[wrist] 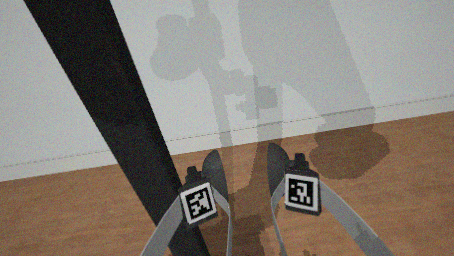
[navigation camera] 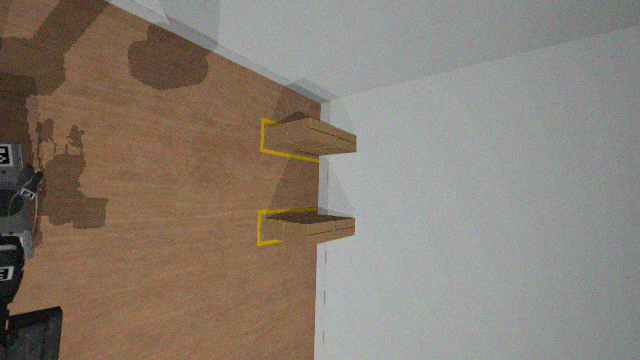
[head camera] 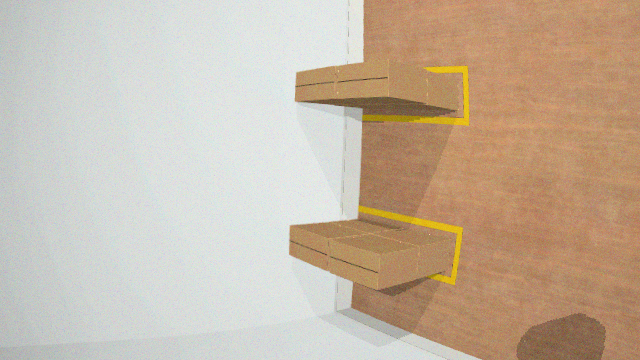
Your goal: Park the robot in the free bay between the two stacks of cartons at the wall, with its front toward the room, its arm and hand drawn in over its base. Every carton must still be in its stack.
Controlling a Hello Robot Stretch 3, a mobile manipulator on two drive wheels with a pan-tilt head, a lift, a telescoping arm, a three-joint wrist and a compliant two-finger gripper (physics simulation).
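Two stacks of brown cartons stand upright at the wall, apart from each other. The stack nearer the room corner (head camera: 355, 255) (navigation camera: 310, 137) is low in the head view and high in the navigation view. The other stack (head camera: 362, 85) (navigation camera: 307, 230) is across the bay. Yellow floor lines (head camera: 466, 95) (navigation camera: 259, 227) run around the stacks. The bay (head camera: 390, 165) (navigation camera: 297, 185) is bare floor between them, partly in shadow. In the wrist view my gripper (wrist: 245, 165) is open and empty, with wall and floor beyond it. No carton shows there.
The back wall (head camera: 175, 150) (navigation camera: 475, 200) meets a side wall (head camera: 200, 345) (navigation camera: 400, 40) near the corner stack. Tagged wrist parts of the robot (navigation camera: 15, 220) show at the navigation view's left edge. The black mast (wrist: 115, 110) crosses the wrist view's left side. Robot shadows lie on the floor.
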